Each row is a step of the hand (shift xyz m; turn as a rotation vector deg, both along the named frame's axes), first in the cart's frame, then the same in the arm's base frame.
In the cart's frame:
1: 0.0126 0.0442 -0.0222 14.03 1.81 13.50
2: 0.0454 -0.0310 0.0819 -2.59 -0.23 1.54
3: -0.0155 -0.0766 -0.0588 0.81 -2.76 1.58
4: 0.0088 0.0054 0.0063 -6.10 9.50 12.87
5: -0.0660 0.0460 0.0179 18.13 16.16 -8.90
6: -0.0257 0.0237 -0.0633 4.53 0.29 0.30
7: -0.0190 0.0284 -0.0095 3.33 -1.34 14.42
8: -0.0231 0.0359 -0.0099 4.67 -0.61 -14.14
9: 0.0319 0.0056 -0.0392 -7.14 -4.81 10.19
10: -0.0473 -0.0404 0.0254 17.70 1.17 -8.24
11: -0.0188 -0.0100 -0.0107 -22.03 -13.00 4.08
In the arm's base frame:
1: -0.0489 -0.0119 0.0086 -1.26 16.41 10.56
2: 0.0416 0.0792 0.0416 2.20 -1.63 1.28
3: 0.0324 -0.0085 -0.0919 2.38 2.20 -0.52
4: -0.0049 0.0081 0.0075 2.70 -3.95 16.44
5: 0.0082 -0.0667 0.0477 -24.82 7.14 1.43
6: -0.0365 -0.0529 -0.0331 -2.25 3.95 0.04
7: -0.0159 -0.0296 0.0115 6.64 8.49 10.23
8: -0.0194 -0.0358 0.0161 -8.99 -0.76 -11.87
9: -0.0393 0.0119 -0.0300 12.05 -0.96 5.64
10: 0.0646 -0.0184 -0.0009 -13.59 12.08 -7.21
11: 0.0108 -0.0168 -0.0130 22.02 -13.32 -2.96

